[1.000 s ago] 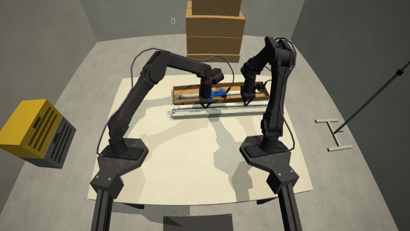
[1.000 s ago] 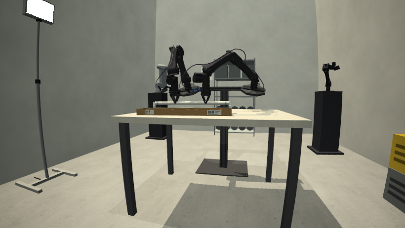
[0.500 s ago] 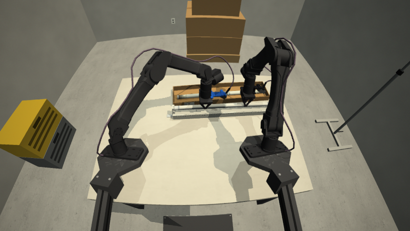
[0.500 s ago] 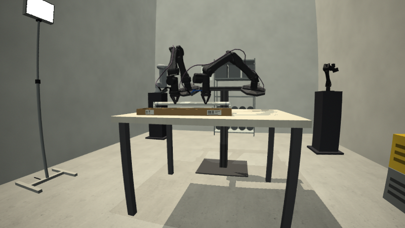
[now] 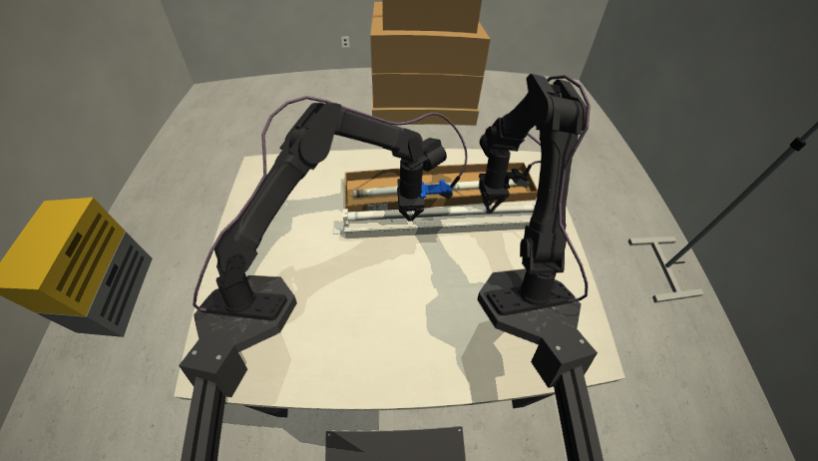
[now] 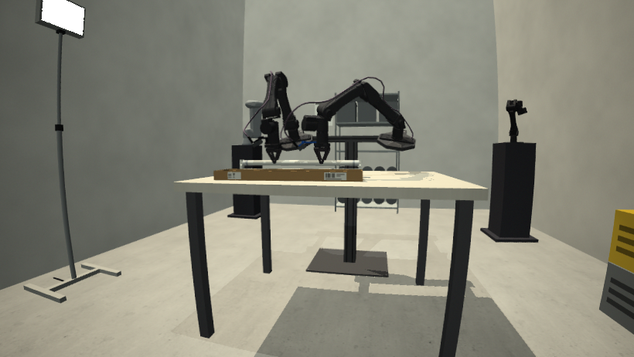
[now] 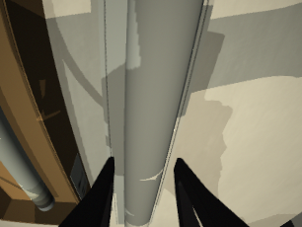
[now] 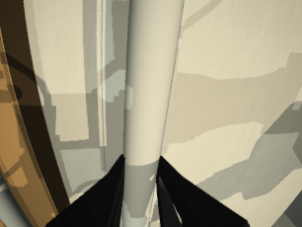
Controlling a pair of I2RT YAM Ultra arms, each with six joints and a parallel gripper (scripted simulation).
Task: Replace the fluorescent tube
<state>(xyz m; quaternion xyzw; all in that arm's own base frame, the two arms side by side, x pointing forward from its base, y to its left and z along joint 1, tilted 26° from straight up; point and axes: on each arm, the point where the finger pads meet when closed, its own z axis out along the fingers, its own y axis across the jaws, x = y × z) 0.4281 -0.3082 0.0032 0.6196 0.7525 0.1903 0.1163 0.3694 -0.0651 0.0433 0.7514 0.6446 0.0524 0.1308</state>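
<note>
Now: the LED tube 10 mm ahead of my left hand and 120 mm to the right of it. Also, from my left hand: old fluorescent tube 150 mm ahead, 120 mm to the right, 50 mm below; white light fixture 10 mm ahead, 120 mm to the right, 20 mm below; brown carton 160 mm ahead, 120 mm to the right, 50 mm below.
My right gripper is now 1 cm past the white light fixture, 12 cm to the right of it and 2 cm above it. Round my right hand: old fluorescent tube: 14 cm ahead, 12 cm to the left, 6 cm below; LED tube: 1 cm behind, 12 cm to the left, 1 cm below; brown carton: 15 cm ahead, 12 cm to the left, 5 cm below.
</note>
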